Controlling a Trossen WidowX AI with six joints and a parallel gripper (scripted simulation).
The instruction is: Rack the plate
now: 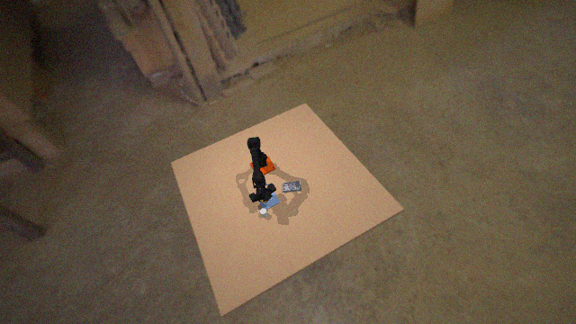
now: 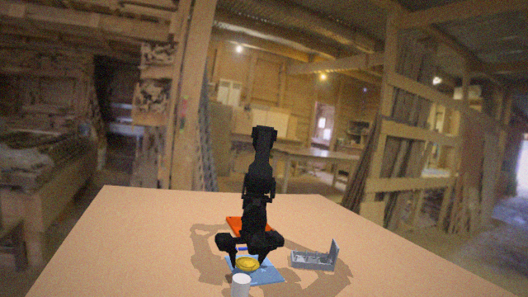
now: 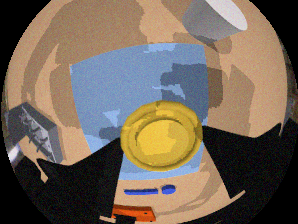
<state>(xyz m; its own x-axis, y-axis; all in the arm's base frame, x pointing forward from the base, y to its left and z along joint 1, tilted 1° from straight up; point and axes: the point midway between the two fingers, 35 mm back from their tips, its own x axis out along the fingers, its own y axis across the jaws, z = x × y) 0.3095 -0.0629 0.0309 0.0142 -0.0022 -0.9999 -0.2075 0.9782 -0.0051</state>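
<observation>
Now: gripper tip 20 mm to the right of the light blue mat and 10 mm above it. Also, from my gripper tip: white cup 120 mm ahead, 30 mm to the right, 20 mm above; yellow plate 10 mm above; small blue utensil 110 mm behind, 10 mm below.
</observation>
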